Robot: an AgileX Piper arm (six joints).
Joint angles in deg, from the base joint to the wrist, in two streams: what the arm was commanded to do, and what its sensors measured. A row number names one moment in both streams.
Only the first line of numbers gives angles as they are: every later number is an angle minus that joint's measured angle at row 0.
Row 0, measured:
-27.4 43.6 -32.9 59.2 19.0 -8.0
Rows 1 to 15, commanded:
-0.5 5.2 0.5 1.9 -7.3 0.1
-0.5 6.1 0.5 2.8 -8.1 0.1
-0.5 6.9 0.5 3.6 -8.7 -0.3
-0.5 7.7 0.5 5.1 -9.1 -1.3
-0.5 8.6 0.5 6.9 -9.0 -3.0
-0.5 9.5 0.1 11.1 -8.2 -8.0
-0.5 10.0 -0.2 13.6 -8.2 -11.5
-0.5 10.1 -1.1 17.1 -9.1 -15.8
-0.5 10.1 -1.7 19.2 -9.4 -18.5
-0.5 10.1 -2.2 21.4 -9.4 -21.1
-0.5 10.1 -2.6 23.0 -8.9 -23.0
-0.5 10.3 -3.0 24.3 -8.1 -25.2
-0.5 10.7 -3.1 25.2 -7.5 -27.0
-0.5 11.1 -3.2 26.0 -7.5 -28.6
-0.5 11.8 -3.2 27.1 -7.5 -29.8
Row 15, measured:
0.2 10.1 -1.2 20.3 -0.9 -23.2
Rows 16 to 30, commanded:
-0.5 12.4 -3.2 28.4 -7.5 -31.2
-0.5 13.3 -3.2 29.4 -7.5 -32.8
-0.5 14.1 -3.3 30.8 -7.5 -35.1
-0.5 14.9 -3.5 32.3 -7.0 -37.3
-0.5 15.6 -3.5 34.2 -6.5 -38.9
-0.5 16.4 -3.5 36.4 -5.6 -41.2
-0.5 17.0 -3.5 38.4 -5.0 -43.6
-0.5 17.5 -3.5 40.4 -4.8 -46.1
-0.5 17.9 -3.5 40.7 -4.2 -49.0
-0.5 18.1 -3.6 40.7 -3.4 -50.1
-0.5 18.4 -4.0 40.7 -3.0 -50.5
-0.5 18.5 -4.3 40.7 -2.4 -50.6
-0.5 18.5 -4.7 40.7 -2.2 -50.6
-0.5 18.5 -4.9 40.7 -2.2 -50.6
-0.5 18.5 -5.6 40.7 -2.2 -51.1
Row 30, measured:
0.4 18.2 -2.1 35.1 2.8 -49.7
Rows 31 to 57, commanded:
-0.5 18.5 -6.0 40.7 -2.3 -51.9
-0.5 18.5 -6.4 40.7 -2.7 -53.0
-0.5 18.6 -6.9 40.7 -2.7 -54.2
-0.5 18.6 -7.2 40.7 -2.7 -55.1
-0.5 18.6 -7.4 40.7 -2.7 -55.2
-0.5 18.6 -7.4 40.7 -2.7 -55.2
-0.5 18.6 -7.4 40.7 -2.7 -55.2
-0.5 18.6 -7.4 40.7 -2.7 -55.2
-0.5 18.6 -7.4 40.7 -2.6 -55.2
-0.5 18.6 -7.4 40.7 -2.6 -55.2
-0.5 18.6 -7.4 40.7 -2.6 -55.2
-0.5 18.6 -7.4 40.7 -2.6 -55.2
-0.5 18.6 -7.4 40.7 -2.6 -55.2
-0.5 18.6 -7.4 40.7 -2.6 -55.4
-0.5 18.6 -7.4 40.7 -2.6 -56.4
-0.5 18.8 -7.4 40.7 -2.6 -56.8
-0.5 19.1 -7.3 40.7 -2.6 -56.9
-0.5 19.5 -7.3 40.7 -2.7 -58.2
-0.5 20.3 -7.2 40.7 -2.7 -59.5
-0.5 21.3 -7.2 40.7 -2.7 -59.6
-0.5 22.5 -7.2 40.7 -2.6 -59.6
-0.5 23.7 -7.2 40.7 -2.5 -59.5
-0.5 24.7 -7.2 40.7 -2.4 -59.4
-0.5 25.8 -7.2 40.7 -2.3 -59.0
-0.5 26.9 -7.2 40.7 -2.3 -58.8
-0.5 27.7 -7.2 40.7 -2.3 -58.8
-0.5 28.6 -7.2 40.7 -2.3 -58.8
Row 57, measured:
0.4 26.2 -4.7 35.7 1.5 -58.9
